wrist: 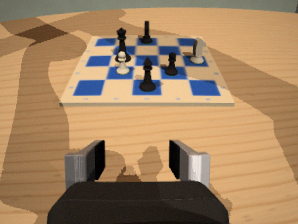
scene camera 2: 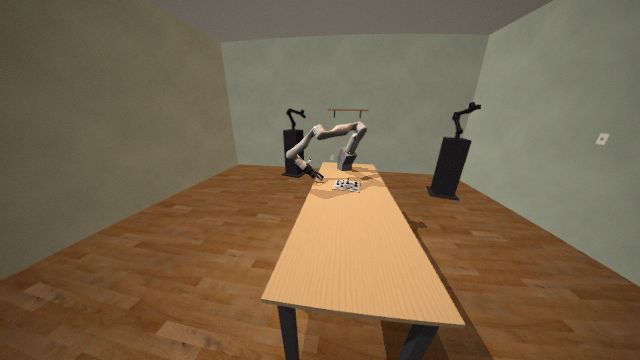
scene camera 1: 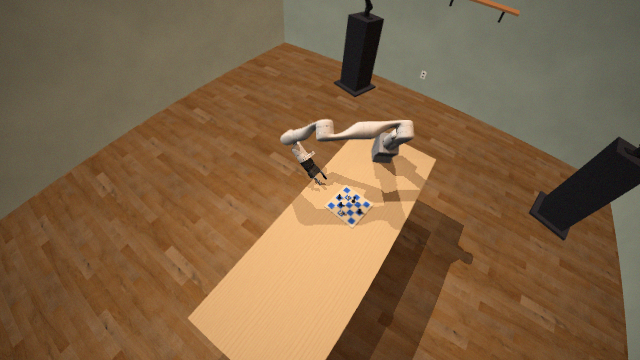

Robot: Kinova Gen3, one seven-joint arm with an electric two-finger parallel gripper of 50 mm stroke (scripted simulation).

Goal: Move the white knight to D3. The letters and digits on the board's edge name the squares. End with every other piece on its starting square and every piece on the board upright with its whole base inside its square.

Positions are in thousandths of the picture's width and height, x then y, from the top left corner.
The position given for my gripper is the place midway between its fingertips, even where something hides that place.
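Note:
My gripper (wrist: 461, 685) is here in the wrist view. I can see a chessboard too, and it appears both in scene camera 1, at (scene camera 1: 548, 601), and in that same wrist view, at (wrist: 320, 368).

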